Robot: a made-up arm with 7 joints. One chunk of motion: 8 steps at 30 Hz.
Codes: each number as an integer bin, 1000 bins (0 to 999) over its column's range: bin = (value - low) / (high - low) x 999, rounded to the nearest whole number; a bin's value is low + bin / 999 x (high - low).
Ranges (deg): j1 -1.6..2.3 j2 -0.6..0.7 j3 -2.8..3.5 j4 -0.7..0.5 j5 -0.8..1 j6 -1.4..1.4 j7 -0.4..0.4
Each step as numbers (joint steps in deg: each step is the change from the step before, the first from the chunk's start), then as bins.
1 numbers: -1.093 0.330 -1.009 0.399 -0.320 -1.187 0.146
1 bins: 130 715 284 915 266 76 682
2 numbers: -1.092 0.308 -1.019 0.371 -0.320 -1.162 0.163
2 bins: 130 698 282 892 266 85 703
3 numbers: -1.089 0.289 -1.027 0.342 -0.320 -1.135 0.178
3 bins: 131 683 281 867 266 95 722
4 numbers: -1.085 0.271 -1.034 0.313 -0.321 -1.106 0.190
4 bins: 132 669 280 843 266 105 737
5 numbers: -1.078 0.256 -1.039 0.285 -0.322 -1.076 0.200
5 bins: 134 658 279 820 265 116 749
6 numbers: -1.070 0.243 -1.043 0.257 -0.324 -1.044 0.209
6 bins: 136 648 279 797 264 127 760
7 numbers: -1.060 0.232 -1.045 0.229 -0.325 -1.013 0.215
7 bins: 138 639 278 773 264 138 768
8 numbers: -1.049 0.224 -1.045 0.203 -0.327 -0.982 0.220
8 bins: 141 633 278 752 263 149 774
